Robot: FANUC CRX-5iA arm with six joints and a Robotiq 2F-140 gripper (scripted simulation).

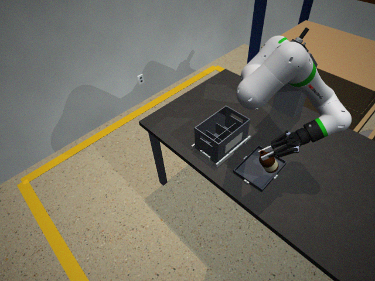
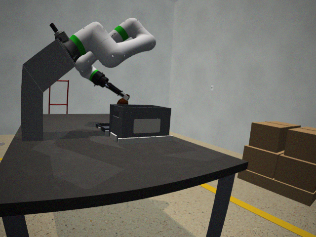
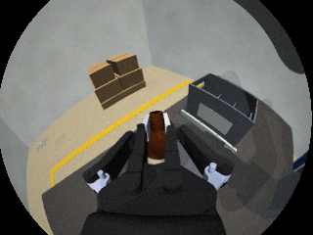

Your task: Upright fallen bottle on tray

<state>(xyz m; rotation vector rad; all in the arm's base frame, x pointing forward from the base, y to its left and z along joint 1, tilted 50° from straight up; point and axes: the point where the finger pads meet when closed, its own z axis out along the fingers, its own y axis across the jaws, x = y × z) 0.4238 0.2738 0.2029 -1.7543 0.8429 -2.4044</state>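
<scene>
My gripper is now 6 cm above the brown bottle and 1 cm past it. Round my hand: dark crate: 32 cm to the right, 13 cm below, 2 cm ahead; then dark tray: 20 cm below, 5 cm to the right, 4 cm behind.
</scene>
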